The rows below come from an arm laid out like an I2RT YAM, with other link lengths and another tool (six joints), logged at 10 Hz.
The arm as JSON. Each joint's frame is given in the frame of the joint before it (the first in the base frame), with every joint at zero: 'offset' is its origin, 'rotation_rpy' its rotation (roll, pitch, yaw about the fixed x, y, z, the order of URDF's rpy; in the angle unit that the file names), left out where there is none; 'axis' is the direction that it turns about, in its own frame. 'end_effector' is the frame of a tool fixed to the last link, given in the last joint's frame.
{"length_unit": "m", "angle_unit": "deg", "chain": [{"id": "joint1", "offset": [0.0, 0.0, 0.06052], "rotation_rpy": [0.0, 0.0, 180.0], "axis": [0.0, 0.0, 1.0]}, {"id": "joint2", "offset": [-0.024, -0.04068, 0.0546], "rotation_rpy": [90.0, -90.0, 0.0], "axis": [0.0, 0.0, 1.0]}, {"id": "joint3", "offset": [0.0, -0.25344, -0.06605], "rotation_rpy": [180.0, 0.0, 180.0], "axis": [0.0, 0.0, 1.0]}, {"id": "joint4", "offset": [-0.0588, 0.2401, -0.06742], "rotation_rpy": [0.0, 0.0, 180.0], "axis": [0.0, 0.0, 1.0]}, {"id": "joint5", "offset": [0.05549, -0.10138, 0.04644], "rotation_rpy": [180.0, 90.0, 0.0], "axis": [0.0, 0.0, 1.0]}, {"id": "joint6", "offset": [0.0, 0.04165, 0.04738], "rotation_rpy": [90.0, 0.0, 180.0], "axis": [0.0, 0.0, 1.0]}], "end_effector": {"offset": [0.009, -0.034, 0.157], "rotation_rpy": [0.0, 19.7, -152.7]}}
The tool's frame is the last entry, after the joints.
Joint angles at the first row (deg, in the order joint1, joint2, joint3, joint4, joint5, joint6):
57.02 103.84 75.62 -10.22 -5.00 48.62
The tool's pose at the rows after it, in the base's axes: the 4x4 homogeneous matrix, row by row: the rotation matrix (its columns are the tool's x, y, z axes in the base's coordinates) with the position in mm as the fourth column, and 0 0 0 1 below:
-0.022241 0.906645 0.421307 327.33; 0.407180 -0.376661 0.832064 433.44; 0.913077 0.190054 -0.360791 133.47; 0 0 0 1
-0.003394 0.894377 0.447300 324.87; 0.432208 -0.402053 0.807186 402.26; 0.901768 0.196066 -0.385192 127.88; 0 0 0 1
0.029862 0.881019 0.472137 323.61; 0.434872 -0.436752 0.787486 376.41; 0.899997 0.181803 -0.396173 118.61; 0 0 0 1
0.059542 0.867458 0.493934 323.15; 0.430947 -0.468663 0.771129 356.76; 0.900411 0.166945 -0.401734 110.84; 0 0 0 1
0.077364 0.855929 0.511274 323.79; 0.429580 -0.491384 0.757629 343.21; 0.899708 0.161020 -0.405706 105.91; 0 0 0 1
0.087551 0.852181 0.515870 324.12; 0.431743 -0.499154 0.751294 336.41; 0.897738 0.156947 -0.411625 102.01; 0 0 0 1
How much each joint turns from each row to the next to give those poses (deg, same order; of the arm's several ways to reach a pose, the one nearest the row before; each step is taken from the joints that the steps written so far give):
-0.84 -6.44 -5.31 -3.05 3.63 -1.52
-1.38 -4.80 -5.19 -1.05 0.85 -0.11
-1.54 -3.71 -5.14 0.67 0.08 1.02
-1.33 -2.69 -3.91 0.81 0.00 1.08
-0.98 -1.70 -2.44 0.45 0.18 0.59
-0.63 -0.64 -1.11 0.08 -0.18 0.08

